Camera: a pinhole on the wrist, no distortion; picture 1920 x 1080 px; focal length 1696.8 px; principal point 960.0 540.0 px. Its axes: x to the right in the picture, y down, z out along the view. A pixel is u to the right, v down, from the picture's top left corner.
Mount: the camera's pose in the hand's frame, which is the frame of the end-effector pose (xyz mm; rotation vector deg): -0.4 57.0 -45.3 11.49 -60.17 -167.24
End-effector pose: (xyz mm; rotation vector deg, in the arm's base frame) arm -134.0 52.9 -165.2 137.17 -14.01 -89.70
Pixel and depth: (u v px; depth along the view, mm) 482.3 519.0 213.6
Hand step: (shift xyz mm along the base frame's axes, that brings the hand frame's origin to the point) -98.7 -213.5 -11.2
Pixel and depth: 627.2 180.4 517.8
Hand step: -250.5 -500.2 10.2
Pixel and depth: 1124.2 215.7 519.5
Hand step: -303.2 -438.7 139.1
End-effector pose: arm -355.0 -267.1 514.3 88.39 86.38 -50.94
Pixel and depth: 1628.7 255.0 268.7
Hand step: 251.4 -165.7 87.9
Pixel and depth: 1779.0 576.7 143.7
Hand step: 138.1 -89.8 61.3
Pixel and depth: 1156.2 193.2 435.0
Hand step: 400.1 -242.6 19.9
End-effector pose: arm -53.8 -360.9 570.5 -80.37 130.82 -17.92
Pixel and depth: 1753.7 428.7 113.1
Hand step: -61.7 121.1 -63.3
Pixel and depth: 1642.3 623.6 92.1
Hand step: -55.2 94.8 -53.3
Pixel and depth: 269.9 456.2 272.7
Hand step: -144.4 54.8 -266.1
